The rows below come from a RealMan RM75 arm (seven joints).
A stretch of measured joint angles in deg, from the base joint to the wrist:
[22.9, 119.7, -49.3, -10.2, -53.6, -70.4, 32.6]
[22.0, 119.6, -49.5, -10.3, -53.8, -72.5, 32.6]
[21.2, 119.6, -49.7, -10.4, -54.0, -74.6, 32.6]
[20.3, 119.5, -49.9, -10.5, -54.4, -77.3, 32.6]
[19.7, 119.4, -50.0, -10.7, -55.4, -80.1, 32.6]
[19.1, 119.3, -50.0, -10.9, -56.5, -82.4, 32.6]
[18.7, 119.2, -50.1, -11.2, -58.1, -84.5, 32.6]
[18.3, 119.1, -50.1, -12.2, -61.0, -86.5, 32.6]
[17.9, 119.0, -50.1, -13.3, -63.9, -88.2, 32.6]
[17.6, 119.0, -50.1, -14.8, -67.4, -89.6, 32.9]
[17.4, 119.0, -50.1, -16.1, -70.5, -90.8, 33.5]
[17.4, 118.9, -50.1, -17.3, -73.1, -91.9, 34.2]
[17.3, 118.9, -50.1, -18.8, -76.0, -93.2, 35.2]
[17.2, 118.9, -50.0, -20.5, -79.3, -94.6, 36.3]
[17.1, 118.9, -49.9, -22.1, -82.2, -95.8, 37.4]
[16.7, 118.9, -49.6, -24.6, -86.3, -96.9, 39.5]
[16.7, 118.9, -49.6, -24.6, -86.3, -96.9, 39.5]
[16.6, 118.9, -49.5, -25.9, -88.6, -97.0, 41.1]
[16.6, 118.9, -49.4, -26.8, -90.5, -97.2, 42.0]
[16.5, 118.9, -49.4, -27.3, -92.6, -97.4, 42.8]
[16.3, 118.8, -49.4, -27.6, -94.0, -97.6, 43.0]
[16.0, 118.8, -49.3, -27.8, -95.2, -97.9, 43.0]
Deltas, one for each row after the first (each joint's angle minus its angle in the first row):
[-0.9, -0.1, -0.2, -0.1, -0.2, -2.1, 0.0]
[-1.7, -0.1, -0.4, -0.2, -0.4, -4.2, 0.0]
[-2.6, -0.2, -0.6, -0.3, -0.8, -6.9, 0.0]
[-3.2, -0.3, -0.7, -0.5, -1.8, -9.7, 0.0]
[-3.8, -0.4, -0.7, -0.7, -2.9, -12.0, 0.0]
[-4.2, -0.5, -0.8, -1.0, -4.5, -14.1, 0.0]
[-4.6, -0.6, -0.8, -2.0, -7.4, -16.1, 0.0]
[-5.0, -0.7, -0.8, -3.1, -10.3, -17.8, 0.0]
[-5.3, -0.7, -0.8, -4.6, -13.8, -19.2, 0.3]
[-5.5, -0.7, -0.8, -5.9, -16.9, -20.4, 0.9]
[-5.5, -0.8, -0.8, -7.1, -19.5, -21.5, 1.6]
[-5.6, -0.8, -0.8, -8.6, -22.4, -22.8, 2.6]
[-5.7, -0.8, -0.7, -10.3, -25.7, -24.2, 3.7]
[-5.8, -0.8, -0.6, -11.9, -28.6, -25.4, 4.8]
[-6.2, -0.8, -0.3, -14.4, -32.7, -26.5, 6.9]
[-6.2, -0.8, -0.3, -14.4, -32.7, -26.5, 6.9]
[-6.3, -0.8, -0.2, -15.7, -35.0, -26.6, 8.5]
[-6.3, -0.8, -0.1, -16.6, -36.9, -26.8, 9.4]
[-6.4, -0.8, -0.1, -17.1, -39.0, -27.0, 10.2]
[-6.6, -0.9, -0.1, -17.4, -40.4, -27.2, 10.4]
[-6.9, -0.9, 0.0, -17.6, -41.6, -27.5, 10.4]

